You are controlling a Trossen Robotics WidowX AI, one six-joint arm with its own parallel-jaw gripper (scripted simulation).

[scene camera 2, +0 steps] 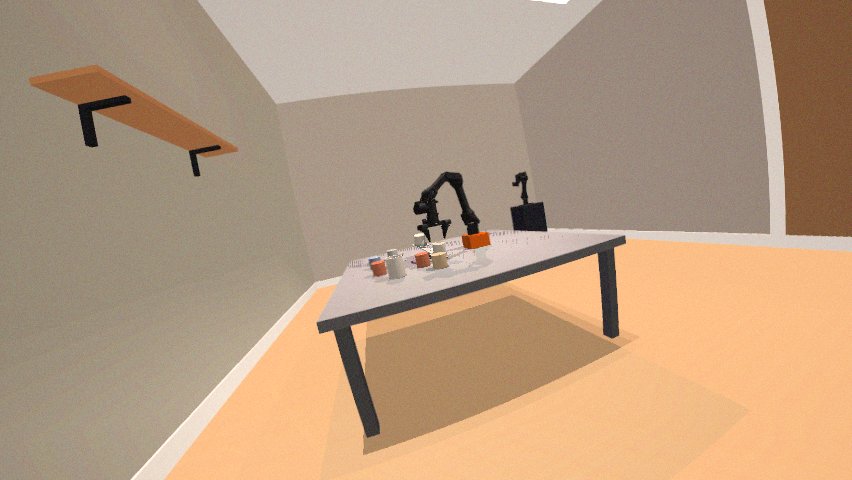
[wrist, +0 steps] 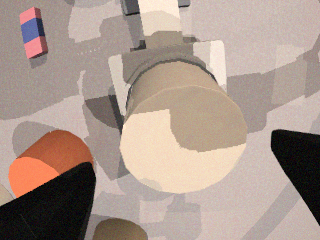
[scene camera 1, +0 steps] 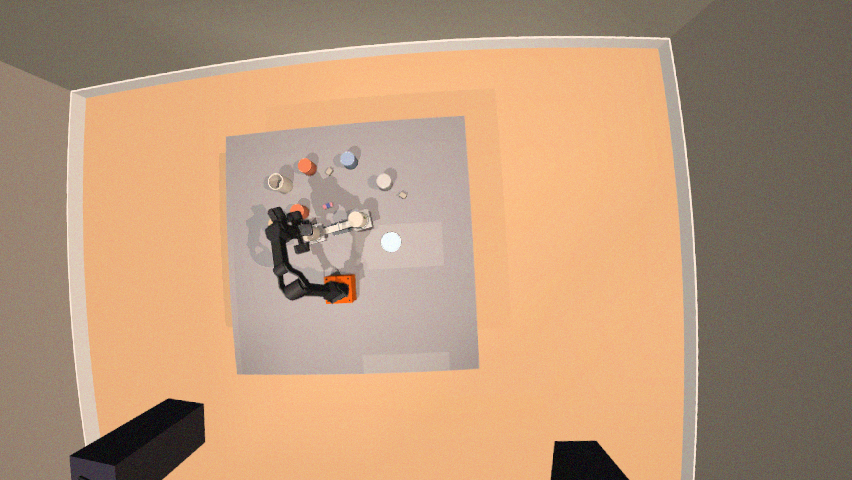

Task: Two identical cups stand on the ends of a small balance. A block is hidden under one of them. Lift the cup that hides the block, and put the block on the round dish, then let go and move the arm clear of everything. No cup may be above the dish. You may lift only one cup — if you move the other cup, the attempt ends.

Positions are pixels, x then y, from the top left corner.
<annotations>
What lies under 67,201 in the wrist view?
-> My gripper.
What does my gripper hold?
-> Nothing.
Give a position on an orange cup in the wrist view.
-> At 57,151
</annotations>
